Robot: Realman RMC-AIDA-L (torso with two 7-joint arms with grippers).
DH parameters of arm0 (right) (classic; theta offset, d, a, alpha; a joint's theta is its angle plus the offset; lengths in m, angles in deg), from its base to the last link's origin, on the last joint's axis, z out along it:
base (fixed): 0 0 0 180
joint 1: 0 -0.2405 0 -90
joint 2: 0 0 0 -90
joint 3: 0 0.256 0 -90
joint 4: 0 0 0 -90
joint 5: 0 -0.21 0 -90
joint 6: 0 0 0 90
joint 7: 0 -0.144 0 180
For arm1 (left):
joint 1: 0 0.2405 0 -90
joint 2: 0 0 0 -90
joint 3: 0 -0.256 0 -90
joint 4: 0 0 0 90
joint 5: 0 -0.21 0 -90
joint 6: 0 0 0 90
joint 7: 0 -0.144 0 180
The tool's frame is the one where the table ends.
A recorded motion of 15 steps. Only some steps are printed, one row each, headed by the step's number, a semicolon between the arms.
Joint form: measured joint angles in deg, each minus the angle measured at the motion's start. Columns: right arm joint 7, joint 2, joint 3, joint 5, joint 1, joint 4, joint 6; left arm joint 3, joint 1, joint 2, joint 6, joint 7, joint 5, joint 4.
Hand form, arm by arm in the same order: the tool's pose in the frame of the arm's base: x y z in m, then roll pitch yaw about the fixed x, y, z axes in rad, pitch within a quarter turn. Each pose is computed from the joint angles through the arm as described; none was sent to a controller.
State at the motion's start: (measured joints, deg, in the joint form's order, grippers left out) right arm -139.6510 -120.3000 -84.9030 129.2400 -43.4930 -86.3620 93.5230; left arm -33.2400 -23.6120 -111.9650 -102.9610 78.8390 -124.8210 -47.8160
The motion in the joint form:
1: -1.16 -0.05 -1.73 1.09 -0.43 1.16 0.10; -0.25 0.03 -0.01 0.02 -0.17 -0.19 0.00
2: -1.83 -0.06 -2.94 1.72 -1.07 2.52 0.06; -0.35 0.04 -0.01 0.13 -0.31 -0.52 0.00
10: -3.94 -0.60 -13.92 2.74 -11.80 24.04 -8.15; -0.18 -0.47 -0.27 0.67 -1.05 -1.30 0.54
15: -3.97 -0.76 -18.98 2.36 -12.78 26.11 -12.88; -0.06 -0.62 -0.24 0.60 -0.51 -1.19 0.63
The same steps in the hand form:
1: 0.0538 0.3274 -0.0288 -3.0423 -0.1502 -0.2358; -0.3147 0.2887 0.0789 -2.9437 -0.3351 0.3737
2: 0.0558 0.3268 -0.0346 -3.0486 -0.1802 -0.2446; -0.3155 0.2884 0.0785 -2.9442 -0.3279 0.3737
10: 0.0695 0.3348 -0.0979 -3.0833 -0.4004 -0.2748; -0.3151 0.2903 0.0749 -2.9441 -0.3206 0.3663
15: 0.0709 0.3328 -0.1140 -3.0713 -0.4199 -0.2271; -0.3143 0.2911 0.0752 -2.9471 -0.3261 0.3739

